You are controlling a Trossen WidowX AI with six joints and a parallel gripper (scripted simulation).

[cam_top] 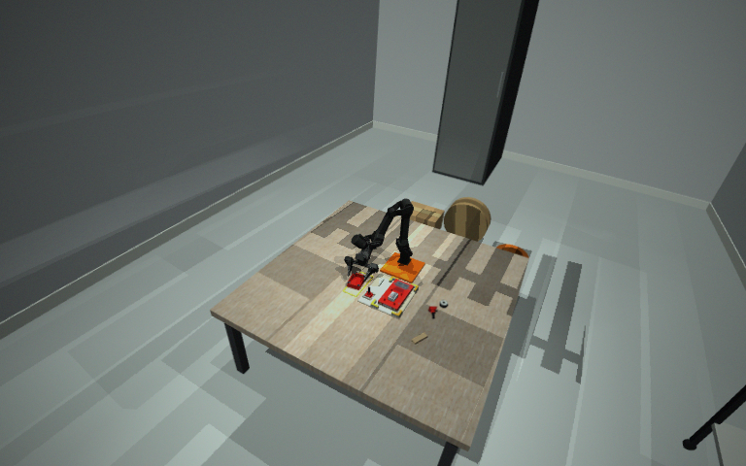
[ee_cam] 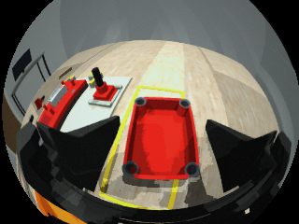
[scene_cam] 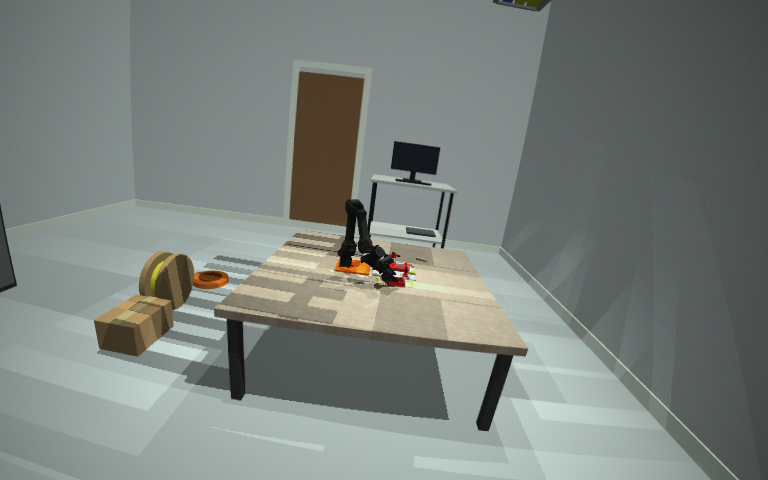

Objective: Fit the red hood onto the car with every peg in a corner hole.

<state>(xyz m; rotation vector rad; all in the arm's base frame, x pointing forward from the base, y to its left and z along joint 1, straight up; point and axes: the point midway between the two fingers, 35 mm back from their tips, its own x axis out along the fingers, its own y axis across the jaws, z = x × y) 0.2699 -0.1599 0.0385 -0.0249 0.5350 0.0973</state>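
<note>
Now: the red hood 2 cm below my gripper tip and 1 cm behind it. From my gripper tip the other things lie so: tan block 44 cm to the left, 19 cm ahead, 3 cm below.
</note>
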